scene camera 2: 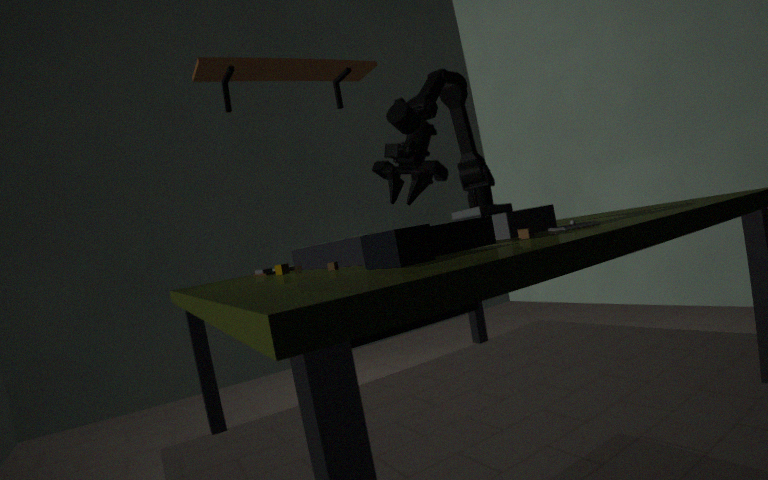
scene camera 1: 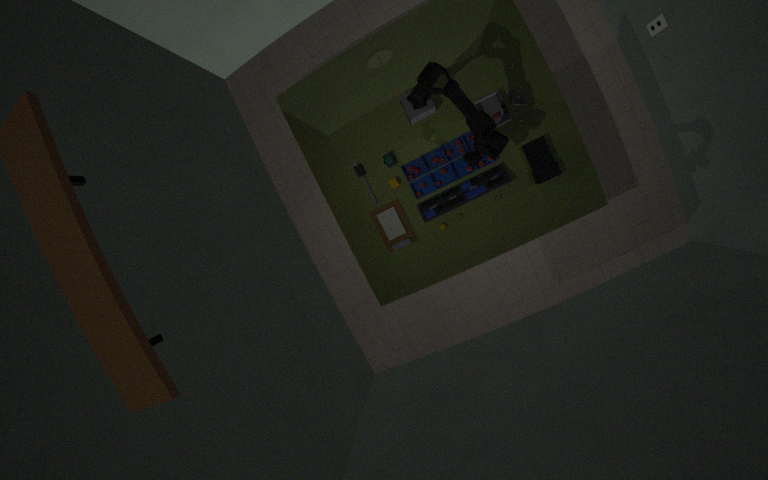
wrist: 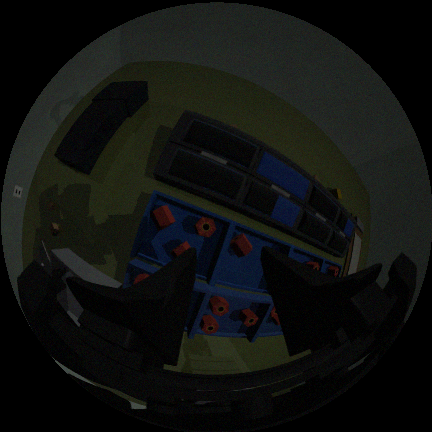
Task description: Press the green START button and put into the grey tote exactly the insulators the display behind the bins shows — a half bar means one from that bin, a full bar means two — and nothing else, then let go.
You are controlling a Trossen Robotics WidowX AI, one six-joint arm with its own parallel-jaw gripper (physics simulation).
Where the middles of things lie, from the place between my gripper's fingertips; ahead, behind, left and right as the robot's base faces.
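My gripper: 9 cm above the grey tote (scene camera 2: 542,218), 20 cm past, 13 cm to the right. Dark box (scene camera 2: 397,248), from my hand: 9 cm below, 8 cm ahead, 29 cm to the left.
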